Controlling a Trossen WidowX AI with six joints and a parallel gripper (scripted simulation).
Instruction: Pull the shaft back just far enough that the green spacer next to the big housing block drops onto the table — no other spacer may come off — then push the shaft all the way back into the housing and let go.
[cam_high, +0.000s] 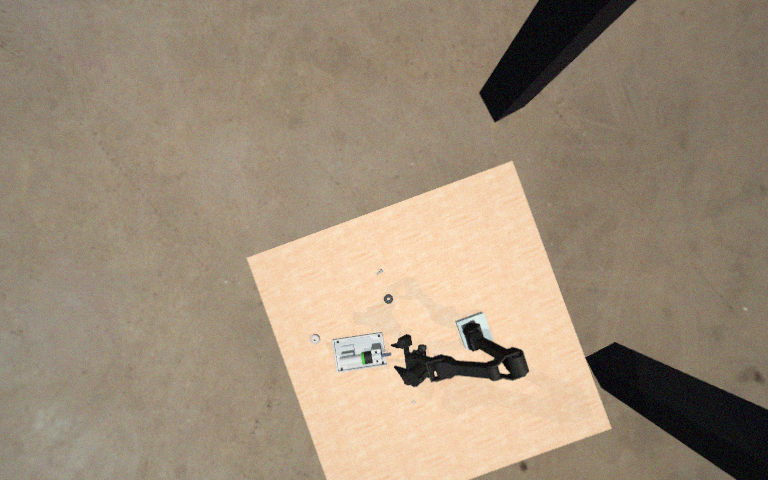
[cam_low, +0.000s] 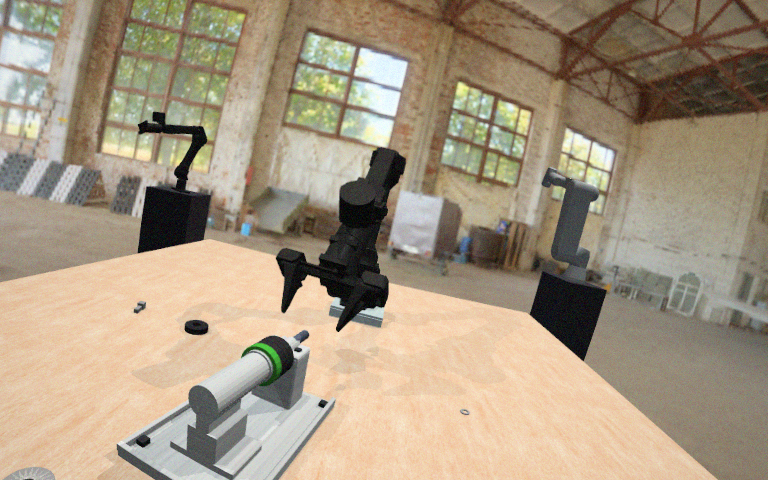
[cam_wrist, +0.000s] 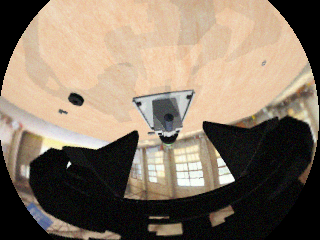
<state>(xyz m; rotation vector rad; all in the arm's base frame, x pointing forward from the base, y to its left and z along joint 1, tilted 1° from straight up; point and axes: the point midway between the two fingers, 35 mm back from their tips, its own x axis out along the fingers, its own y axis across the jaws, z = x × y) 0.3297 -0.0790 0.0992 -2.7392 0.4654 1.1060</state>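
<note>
Right now the green spacer is 12 cm ahead of my gripper tip, 4 cm to the right of it and 2 cm below it. The rest, counted from my gripper tip: small grey piece: 11 cm behind, 33 cm to the right, 9 cm below; black washer: 9 cm behind, 20 cm to the right, 9 cm below; grey fixture: 15 cm ahead, 5 cm to the right, 5 cm below.
</note>
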